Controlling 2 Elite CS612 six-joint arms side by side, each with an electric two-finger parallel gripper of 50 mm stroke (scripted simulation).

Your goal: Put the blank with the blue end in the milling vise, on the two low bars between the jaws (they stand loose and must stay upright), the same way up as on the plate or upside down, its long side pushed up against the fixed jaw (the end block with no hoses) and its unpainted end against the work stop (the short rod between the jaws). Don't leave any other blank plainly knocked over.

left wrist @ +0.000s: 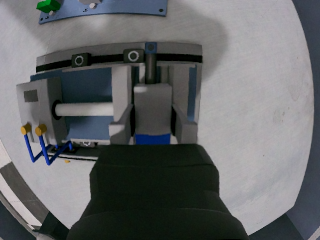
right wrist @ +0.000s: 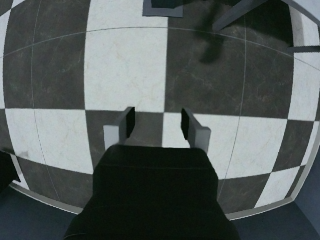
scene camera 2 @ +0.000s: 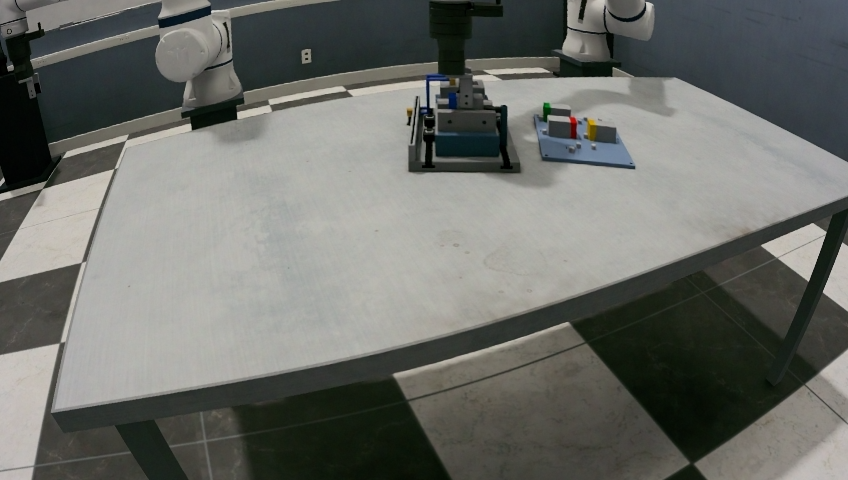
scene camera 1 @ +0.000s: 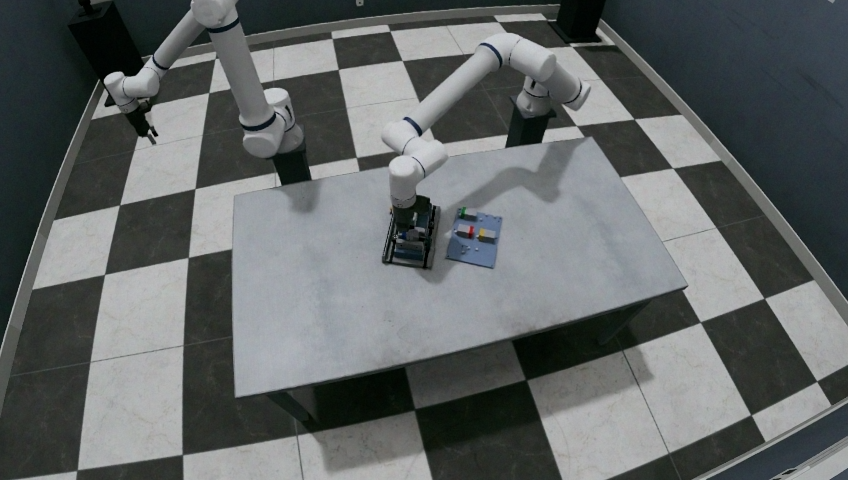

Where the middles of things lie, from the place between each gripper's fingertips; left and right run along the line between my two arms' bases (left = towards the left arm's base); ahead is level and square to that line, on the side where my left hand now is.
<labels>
Right now my left hand (scene camera 2: pixel 465 103) is 20 mm above the blue-ended blank (left wrist: pixel 152 103). Also, from my left hand: fixed jaw (left wrist: pixel 178 76) (30 mm ahead, 10 mm to the right, 40 mm below); blue plate (scene camera 2: pixel 607 154) (270 mm to the left, 110 mm below); moving jaw (left wrist: pixel 123 84) (30 mm behind, 10 mm to the left, 40 mm below).
My right gripper (scene camera 2: pixel 36 95) is now 740 mm short of the moving jaw, 1090 mm to the right of it and 100 mm above it. Also, from my right hand: fixed jaw (800 mm ahead, 1070 mm to the left, 100 mm below); then blue-ended blank (770 mm ahead, 1080 mm to the left, 80 mm below).
</labels>
